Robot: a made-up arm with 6 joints. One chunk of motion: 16 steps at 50 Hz.
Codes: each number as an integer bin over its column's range. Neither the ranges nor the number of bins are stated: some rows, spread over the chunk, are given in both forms.
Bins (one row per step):
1: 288 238 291 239 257 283
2: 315 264 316 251 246 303
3: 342 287 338 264 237 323
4: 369 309 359 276 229 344
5: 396 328 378 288 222 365
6: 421 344 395 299 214 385
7: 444 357 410 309 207 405
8: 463 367 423 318 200 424
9: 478 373 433 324 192 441
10: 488 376 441 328 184 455
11: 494 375 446 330 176 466
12: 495 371 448 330 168 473
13: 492 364 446 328 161 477
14: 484 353 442 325 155 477
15: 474 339 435 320 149 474
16: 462 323 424 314 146 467
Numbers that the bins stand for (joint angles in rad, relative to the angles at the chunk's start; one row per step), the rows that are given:
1: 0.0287 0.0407 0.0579 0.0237 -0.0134 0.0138
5: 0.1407 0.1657 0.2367 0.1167 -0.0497 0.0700
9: 0.2258 0.2283 0.3497 0.1850 -0.0809 0.1221
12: 0.2434 0.2255 0.3805 0.1964 -0.1058 0.1440
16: 0.2092 0.1588 0.3312 0.1660 -0.1286 0.1399
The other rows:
2: 0.0567 0.0768 0.1093 0.0465 -0.0249 0.0275
3: 0.0847 0.1088 0.1545 0.0711 -0.0342 0.0412
4: 0.1127 0.1393 0.1977 0.0939 -0.0425 0.0556
6: 0.1667 0.1880 0.2716 0.1376 -0.0580 0.0837
7: 0.1905 0.2060 0.3025 0.1566 -0.0653 0.0974
8: 0.2102 0.2199 0.3292 0.1736 -0.0726 0.1104
10: 0.2361 0.2324 0.3662 0.1926 -0.0892 0.1316
11: 0.2424 0.2310 0.3764 0.1964 -0.0975 0.1392
13: 0.2403 0.2158 0.3764 0.1926 -0.1130 0.1467
14: 0.2320 0.2005 0.3682 0.1869 -0.1192 0.1467
15: 0.2216 0.1810 0.3538 0.1774 -0.1255 0.1447

